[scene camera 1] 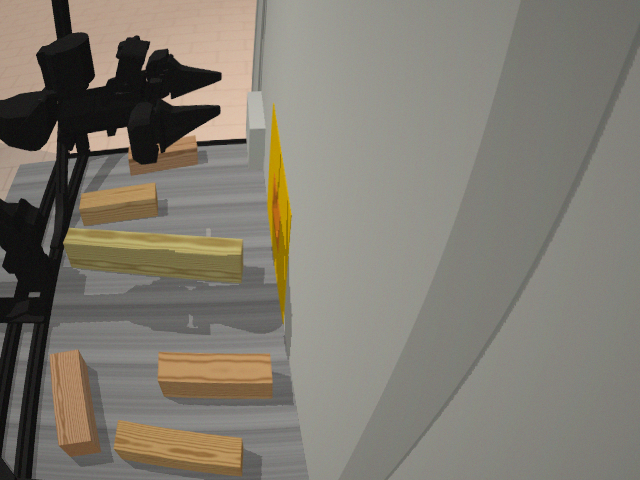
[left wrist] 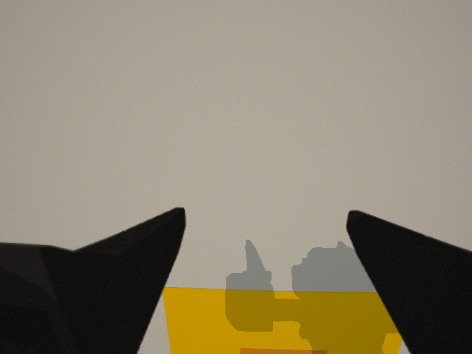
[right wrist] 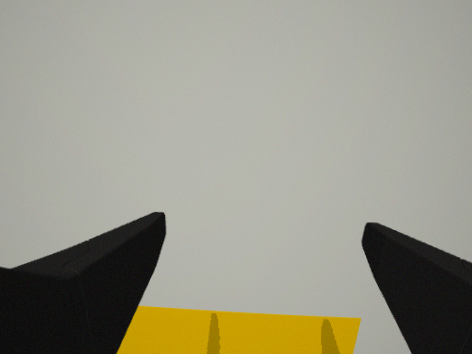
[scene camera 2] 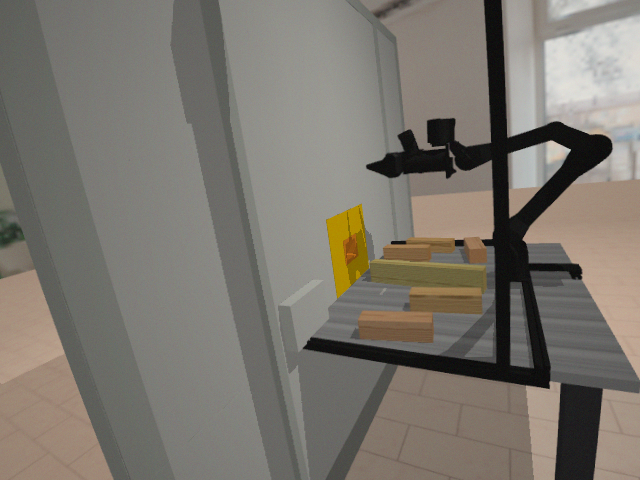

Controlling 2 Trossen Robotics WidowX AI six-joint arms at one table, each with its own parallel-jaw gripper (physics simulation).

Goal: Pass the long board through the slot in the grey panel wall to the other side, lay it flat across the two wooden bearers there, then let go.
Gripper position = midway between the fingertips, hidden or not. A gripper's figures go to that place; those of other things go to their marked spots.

Scene:
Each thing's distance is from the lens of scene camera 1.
right gripper (scene camera 1: 221, 91): 61 cm
yellow frame (scene camera 1: 276, 166): 77 cm

